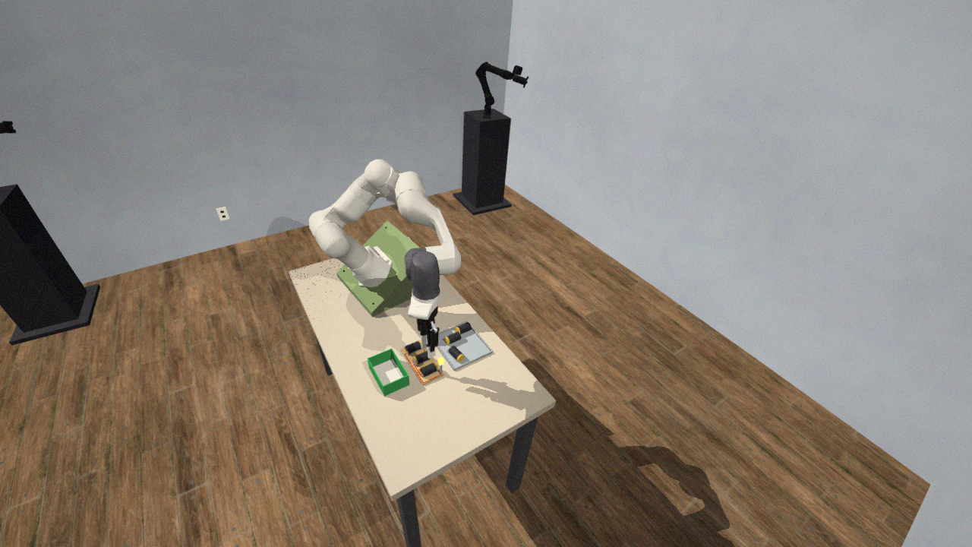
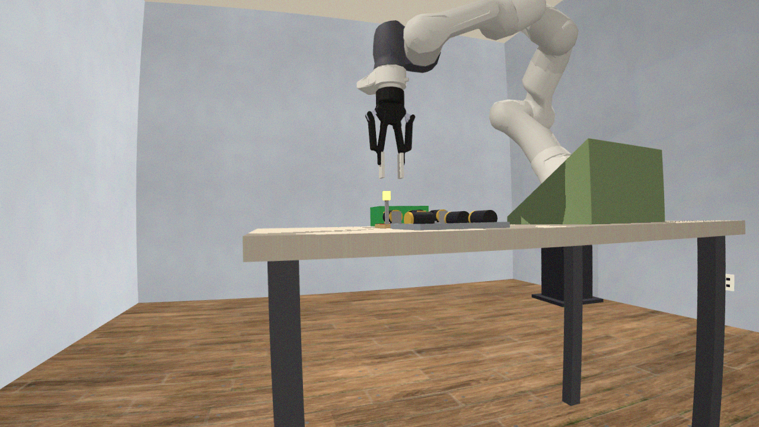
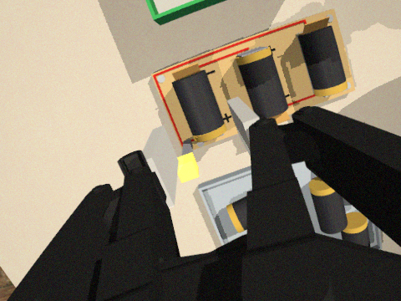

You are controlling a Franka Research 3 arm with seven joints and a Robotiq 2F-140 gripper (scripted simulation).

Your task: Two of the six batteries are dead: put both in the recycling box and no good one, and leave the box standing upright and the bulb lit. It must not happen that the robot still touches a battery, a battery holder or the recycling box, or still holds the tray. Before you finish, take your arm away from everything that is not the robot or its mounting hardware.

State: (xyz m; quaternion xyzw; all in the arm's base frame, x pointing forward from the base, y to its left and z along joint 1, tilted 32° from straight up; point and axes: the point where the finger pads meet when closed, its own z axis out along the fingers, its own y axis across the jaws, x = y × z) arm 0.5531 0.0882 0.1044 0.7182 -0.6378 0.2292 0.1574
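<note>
The bulb post lies 120 mm below my hand, 40 mm to the left of it and 20 mm ahead of it. The rest, counted from my hand: battery holder (150 mm below, 60 mm behind, 10 mm to the right); green recycling box (140 mm to the right, 140 mm below, 60 mm behind); grey tray (170 mm to the left, 160 mm below, 80 mm behind).
</note>
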